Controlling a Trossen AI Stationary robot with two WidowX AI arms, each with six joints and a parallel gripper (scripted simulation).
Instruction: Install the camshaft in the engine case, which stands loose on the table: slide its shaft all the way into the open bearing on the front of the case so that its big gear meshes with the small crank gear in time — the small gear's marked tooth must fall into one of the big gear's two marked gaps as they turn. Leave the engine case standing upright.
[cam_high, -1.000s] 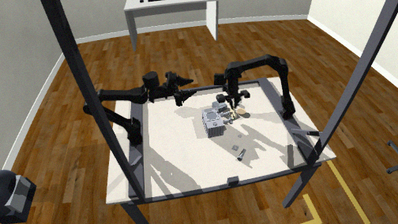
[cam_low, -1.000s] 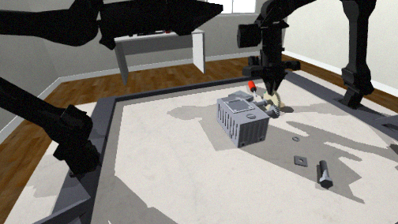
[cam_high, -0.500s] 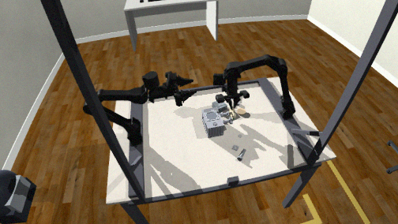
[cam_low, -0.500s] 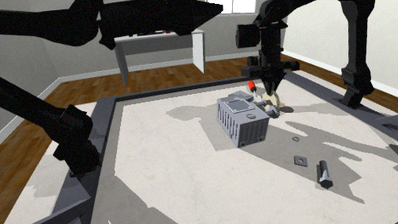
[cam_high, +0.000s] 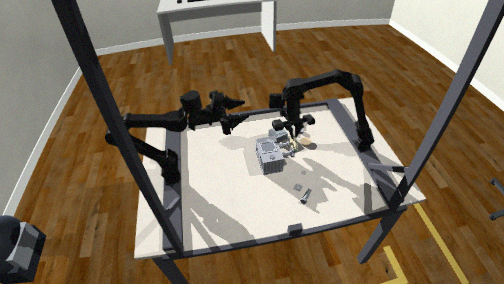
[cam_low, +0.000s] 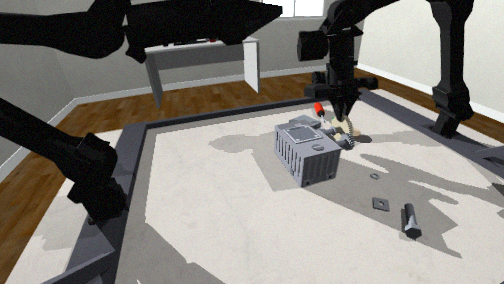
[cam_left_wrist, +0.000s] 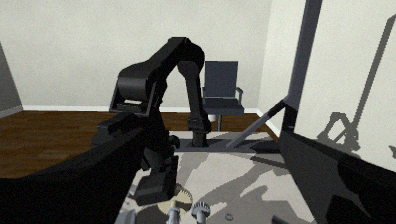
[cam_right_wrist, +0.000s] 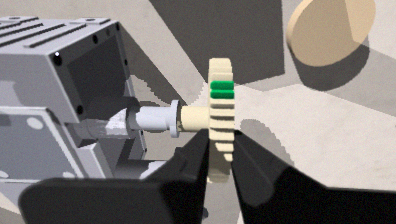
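The small crank gear lies 7 cm behind my right hand, 2 cm to the left of it and 6 cm below it. Round my right hand: small block 11 cm ahead, 8 cm to the right, 11 cm below; tan disc 4 cm ahead, 8 cm to the right, 11 cm below; bolt 28 cm behind, 3 cm to the left, 11 cm below.
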